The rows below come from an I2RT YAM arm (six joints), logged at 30 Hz.
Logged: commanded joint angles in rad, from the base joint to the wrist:
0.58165 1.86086 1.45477 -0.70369 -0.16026 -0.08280
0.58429 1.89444 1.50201 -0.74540 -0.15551 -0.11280
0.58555 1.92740 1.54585 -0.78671 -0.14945 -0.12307
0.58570 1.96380 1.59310 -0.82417 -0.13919 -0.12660
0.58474 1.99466 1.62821 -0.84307 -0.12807 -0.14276
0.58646 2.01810 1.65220 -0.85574 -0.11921 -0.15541
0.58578 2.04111 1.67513 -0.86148 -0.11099 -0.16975
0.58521 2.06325 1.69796 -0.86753 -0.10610 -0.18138
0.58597 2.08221 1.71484 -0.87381 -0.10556 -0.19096
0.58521 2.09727 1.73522 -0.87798 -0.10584 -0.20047
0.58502 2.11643 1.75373 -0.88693 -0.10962 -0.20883
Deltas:
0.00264 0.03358 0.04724 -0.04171 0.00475 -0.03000
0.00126 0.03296 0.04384 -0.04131 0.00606 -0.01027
0.00015 0.03640 0.04725 -0.03746 0.01026 -0.00353
-0.00096 0.03086 0.03511 -0.01890 0.01112 -0.01616
0.00172 0.02344 0.02399 -0.01267 0.00886 -0.01265
-0.00068 0.02301 0.02293 -0.00574 0.00822 -0.01434
-0.00057 0.02214 0.02283 -0.00605 0.00489 -0.01163
0.00076 0.01896 0.01688 -0.00628 0.00054 -0.00958
-0.00076 0.01506 0.02038 -0.00417 -0.00028 -0.00951
-0.00019 0.01916 0.01851 -0.00895 -0.00378 -0.00836

